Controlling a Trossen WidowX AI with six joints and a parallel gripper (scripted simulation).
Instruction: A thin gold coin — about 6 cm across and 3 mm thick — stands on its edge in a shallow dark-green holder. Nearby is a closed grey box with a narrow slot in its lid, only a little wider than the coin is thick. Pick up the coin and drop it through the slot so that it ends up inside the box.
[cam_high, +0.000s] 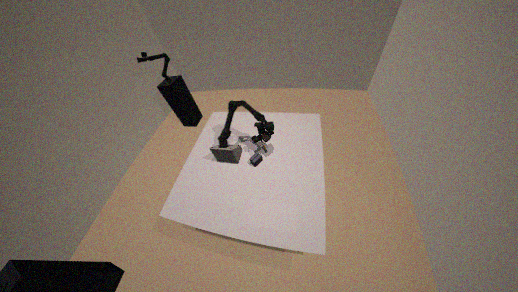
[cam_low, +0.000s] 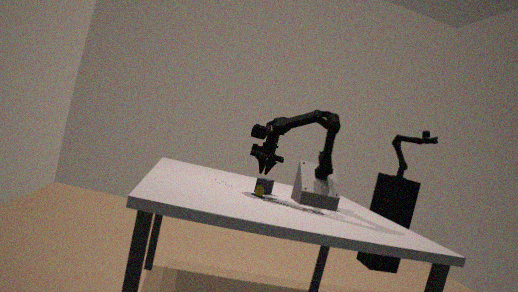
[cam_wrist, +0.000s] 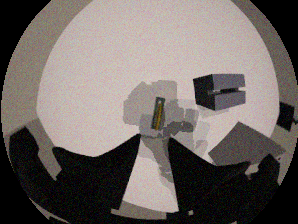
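Right now my gripper tip is 10 mm to the left of the gold coin and 80 mm above it.
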